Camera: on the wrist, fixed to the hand. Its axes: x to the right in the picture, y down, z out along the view.
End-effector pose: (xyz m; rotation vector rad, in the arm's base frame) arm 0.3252 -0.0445 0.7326 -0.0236 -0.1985 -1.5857
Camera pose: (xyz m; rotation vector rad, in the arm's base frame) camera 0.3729 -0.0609 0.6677 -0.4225 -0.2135 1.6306
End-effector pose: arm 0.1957 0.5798 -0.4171 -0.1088 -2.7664 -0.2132
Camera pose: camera 0.2193 0.6082 -0.3437 2.9251 -0.1538 -0.5871
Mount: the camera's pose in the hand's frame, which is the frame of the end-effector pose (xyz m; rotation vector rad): 0.0059 0.0403 -0.0714 -0.0246 0.4513 -3.0251
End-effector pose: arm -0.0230 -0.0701 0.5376 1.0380 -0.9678 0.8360
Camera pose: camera -0.0401 0.0102 0.5411 0.9456 1.3178 -1.4537
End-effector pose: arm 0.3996 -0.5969 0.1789 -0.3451 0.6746 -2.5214
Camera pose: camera 0.3852 -0.6020 0.0981 0.2359 0.1438 0.6194
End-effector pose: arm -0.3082 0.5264 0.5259 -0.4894 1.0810 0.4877
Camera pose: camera -0.3801 0.5166 0.4874 -1.5460 -0.2495 -2.2920
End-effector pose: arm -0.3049 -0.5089 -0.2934 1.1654 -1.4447 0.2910
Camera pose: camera -0.2913 -0.4396 -0.2514 1.6690 1.5163 -1.3912
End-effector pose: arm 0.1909 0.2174 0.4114 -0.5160 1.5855 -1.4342
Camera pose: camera 0.1394 0.2620 0.3654 1.2745 0.2460 1.1312
